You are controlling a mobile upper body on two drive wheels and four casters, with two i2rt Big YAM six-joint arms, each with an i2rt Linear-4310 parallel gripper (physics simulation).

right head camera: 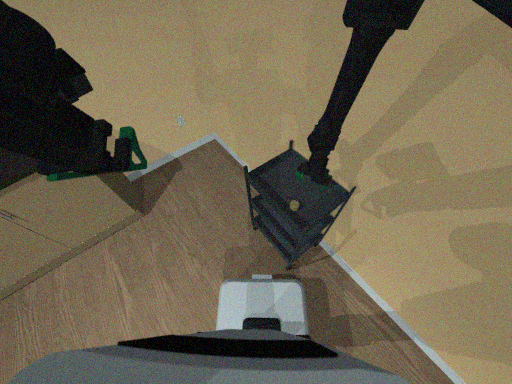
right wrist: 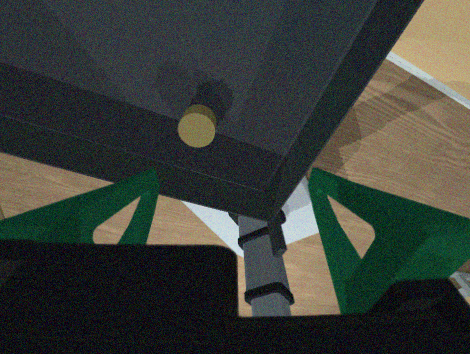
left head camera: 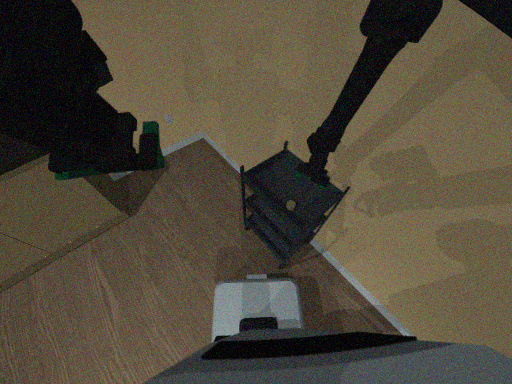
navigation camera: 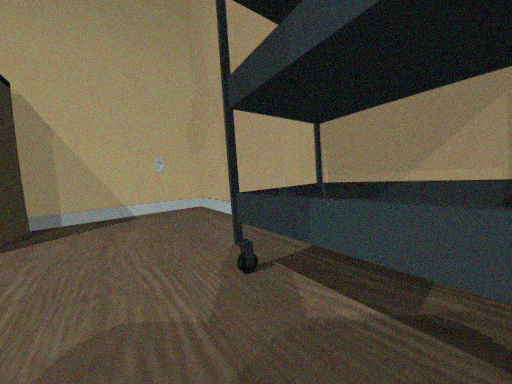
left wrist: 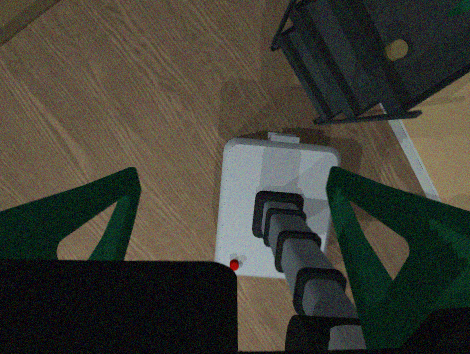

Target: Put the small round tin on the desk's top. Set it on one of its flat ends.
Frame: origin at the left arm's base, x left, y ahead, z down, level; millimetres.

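Seen in the pictures: left gripper, fingertip midpoint: (right head camera: 121,168) (left head camera: 135,166) (left wrist: 233,177); right gripper, fingertip midpoint: (right head camera: 310,186) (right wrist: 233,176) (left head camera: 308,186) (left wrist: 465,29).
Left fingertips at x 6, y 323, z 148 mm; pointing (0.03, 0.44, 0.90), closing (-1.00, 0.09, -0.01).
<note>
A point is followed by its place in that frame.
The small round tin (left head camera: 291,205) @[x -398, y 586, z 715 mm] (right head camera: 294,205) @[x -396, y 587, z 716 mm] (left wrist: 397,50) @[x -394, y 591, z 715 mm] (right wrist: 197,129) @[x -401, y 597, z 715 mm] is yellowish and stands on a flat end in the dark cart's top tray, close to the tray's near wall. My right gripper (left head camera: 312,180) @[x -452, y 600, z 576 mm] (right head camera: 314,181) @[x -452, y 600, z 576 mm] (right wrist: 233,176) @[x -452, y 600, z 576 mm] is open and empty, above the cart; in the right wrist view the tin lies ahead of the fingertips, between their lines. My left gripper (left head camera: 110,171) (right head camera: 97,172) (left wrist: 233,177) @[x 6, y 323, z 148 mm] is open and empty, away from the tin. No desk can be told for certain; a tan wooden furniture piece (left head camera: 45,215) @[x 1181, y 646, z 915 mm] (right head camera: 60,215) @[x 1211, y 624, z 903 mm] shows at the left.
The dark cart (left head camera: 280,167) @[x -379, y 877, z 748 mm] (right head camera: 285,167) @[x -376, y 874, z 748 mm] (right wrist: 100,95) @[x -312, y 692, z 748 mm] (navigation camera: 400,220) @[x -351, y 516, z 1228 mm] has raised tray rims, corner posts, lower shelves and casters. It stands before my white base (left head camera: 227,305) @[x -48, y 173, z 1150 mm] (right head camera: 232,305) @[x -53, y 166, z 1150 mm] (left wrist: 240,175) @[x -45, y 164, z 1150 mm]. Tan walls with a pale skirting board (left head camera: 365,292) @[x -1016, y 211, z 1344 mm] (right head camera: 372,290) @[x -988, y 255, z 1322 mm] meet in a corner behind it.
</note>
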